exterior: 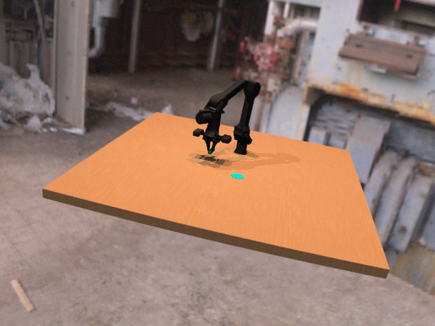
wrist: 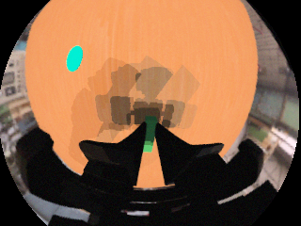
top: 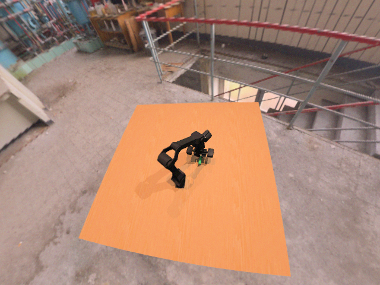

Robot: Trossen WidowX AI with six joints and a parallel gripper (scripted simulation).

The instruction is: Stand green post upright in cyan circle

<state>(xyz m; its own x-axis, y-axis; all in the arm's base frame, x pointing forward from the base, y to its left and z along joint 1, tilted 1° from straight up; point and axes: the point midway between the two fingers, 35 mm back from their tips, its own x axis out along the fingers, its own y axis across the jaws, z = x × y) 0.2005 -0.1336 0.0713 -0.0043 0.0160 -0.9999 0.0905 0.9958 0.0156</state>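
My gripper tip is 130 mm short of the cyan circle, 170 mm to the right of it and 40 mm above it. From my gripper tip the other things lie so: green post 20 mm behind.
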